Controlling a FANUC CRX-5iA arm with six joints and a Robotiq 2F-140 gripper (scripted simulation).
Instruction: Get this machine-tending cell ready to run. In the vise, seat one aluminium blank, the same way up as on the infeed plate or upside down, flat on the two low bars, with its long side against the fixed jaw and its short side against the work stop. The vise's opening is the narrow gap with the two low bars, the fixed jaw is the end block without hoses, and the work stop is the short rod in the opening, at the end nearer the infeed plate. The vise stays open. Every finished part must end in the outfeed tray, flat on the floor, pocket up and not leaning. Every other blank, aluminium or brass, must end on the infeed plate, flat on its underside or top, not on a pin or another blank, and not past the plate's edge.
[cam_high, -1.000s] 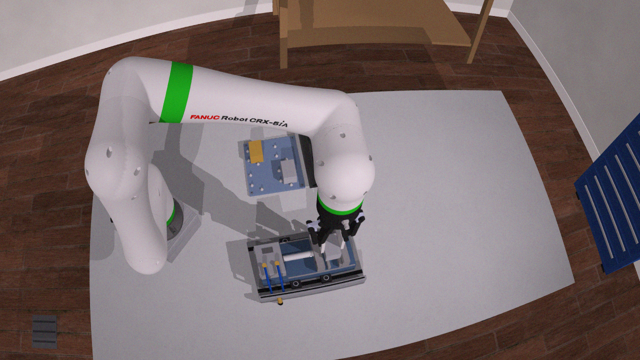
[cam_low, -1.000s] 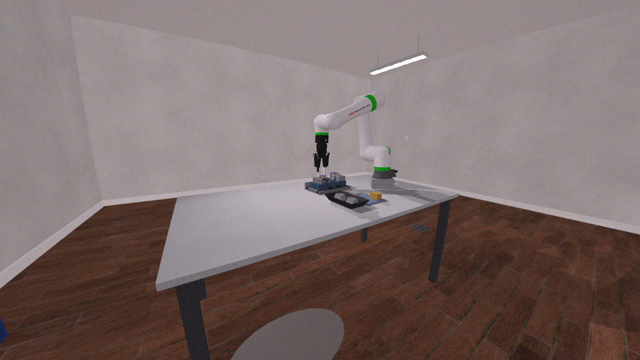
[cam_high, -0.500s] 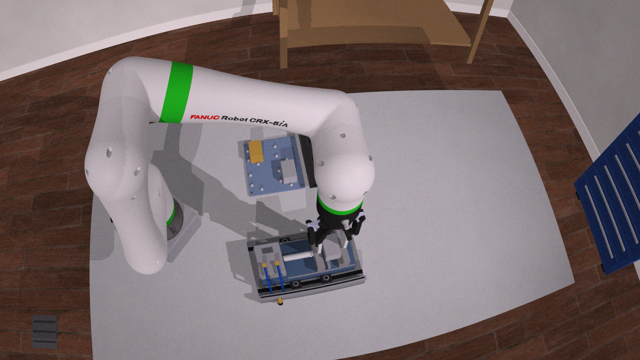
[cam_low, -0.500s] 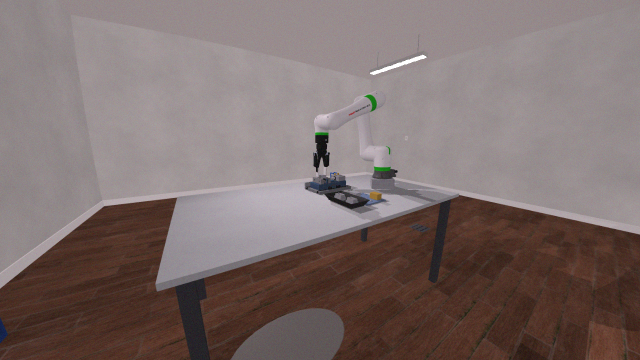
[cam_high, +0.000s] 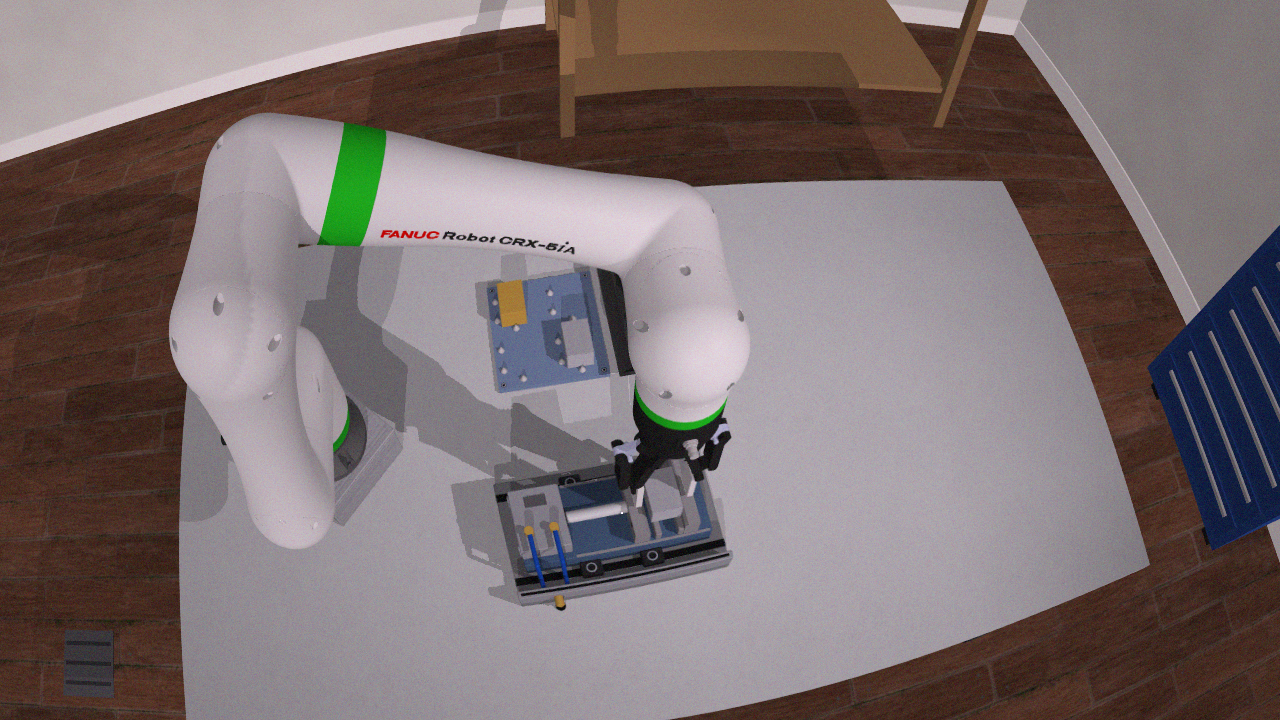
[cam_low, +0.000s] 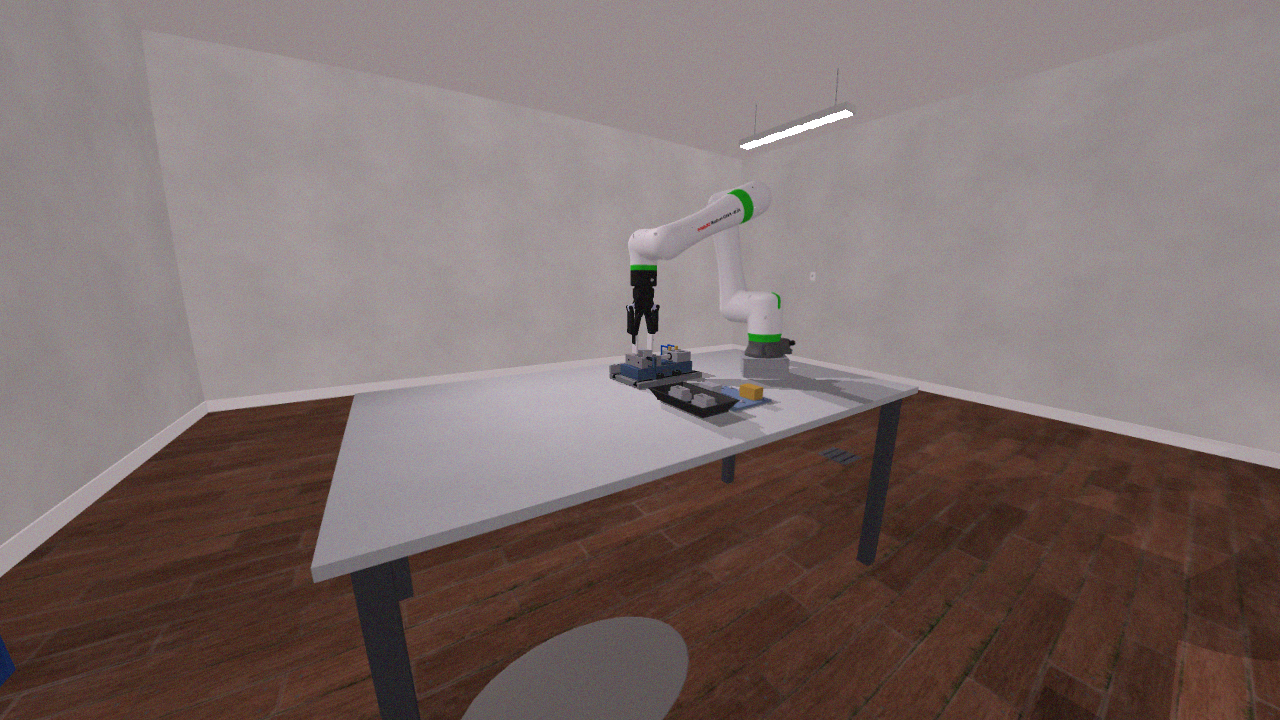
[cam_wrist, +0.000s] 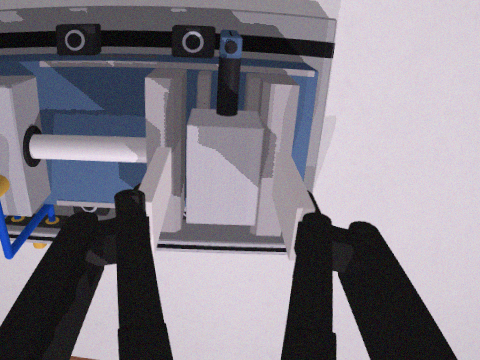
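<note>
Now: the dark work stop rod 1 cm behind my hand, 5 cm to the left of it and 5 cm below it. The rest, counted from my hand: fixed jaw: 3 cm ahead, 6 cm below; then white piston rod: 9 cm behind, 1 cm to the right, 6 cm below; then moving jaw: 4 cm behind, 6 cm below.
</note>
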